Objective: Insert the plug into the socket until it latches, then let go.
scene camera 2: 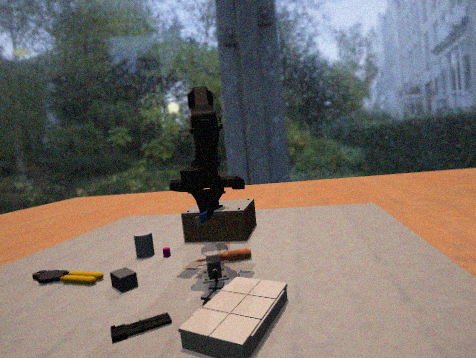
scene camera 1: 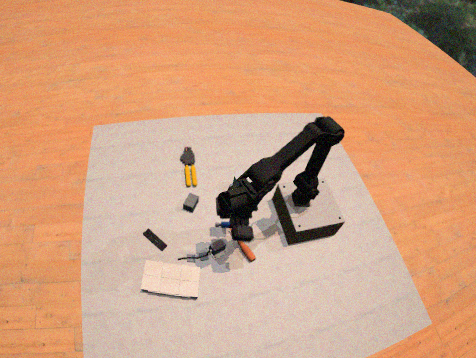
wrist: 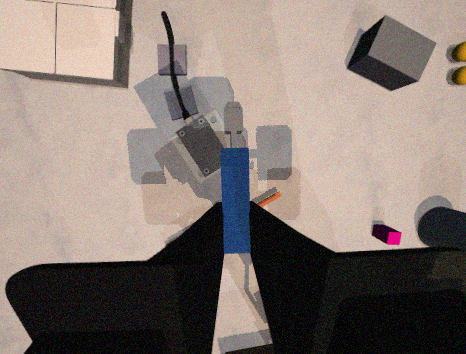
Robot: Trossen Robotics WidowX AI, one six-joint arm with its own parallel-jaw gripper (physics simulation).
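Seen in the pictures: gripper, between the fingertips: [scene camera 2: 206, 219] [scene camera 1: 230, 226] [wrist: 234, 209]; arm's base, origin of its link: [scene camera 1: 300, 199].
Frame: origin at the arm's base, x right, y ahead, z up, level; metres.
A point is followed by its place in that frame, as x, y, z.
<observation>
A blue plug [scene camera 1: 223, 225] {-0.142, 0.305, 0.043} [scene camera 2: 203, 216] {-0.142, 0.305, 0.041} [wrist: 235, 200] {-0.136, 0.290, 0.047} with a grey tip is between the fingers of my gripper [scene camera 1: 235, 227] {-0.135, 0.280, 0.028} [scene camera 2: 206, 212] {-0.135, 0.280, 0.028} [wrist: 234, 209] {-0.135, 0.280, 0.028}. My gripper is shut on it and holds it above the mat. The socket, a dark grey box [scene camera 1: 218, 245] {-0.163, 0.313, -0.062} [scene camera 2: 214, 266] {-0.174, 0.336, -0.070} [wrist: 201, 146] {-0.163, 0.315, -0.060} on a light plate with a black cable, sits on the mat. In the wrist view the plug passes over the socket's right side, and the socket is turned at an angle to it. They are apart in height. The socket's opening cannot be made out.
An orange screwdriver [scene camera 1: 246, 250] {-0.174, 0.212, -0.078} [scene camera 2: 237, 255] {-0.181, 0.218, -0.087} lies beside the socket. A white tiled box [scene camera 1: 171, 279] {-0.296, 0.474, -0.070} [scene camera 2: 240, 310] {-0.303, 0.497, -0.070} [wrist: 85, 40] {-0.270, 0.411, -0.070}, a dark bar [scene camera 1: 155, 239] {-0.132, 0.540, -0.097} [scene camera 2: 141, 327] {-0.142, 0.553, -0.093}, a grey block [scene camera 1: 190, 202] {0.021, 0.414, -0.070} [scene camera 2: 124, 280] {0.008, 0.432, -0.078} [wrist: 405, 47] {0.035, 0.413, -0.069}, yellow-handled pliers [scene camera 1: 190, 170] {0.196, 0.415, -0.087}, a dark cylinder [scene camera 2: 144, 246] {0.116, 0.236, -0.068} and a magenta piece [scene camera 2: 166, 252] {0.049, 0.220, -0.089} stand around.
</observation>
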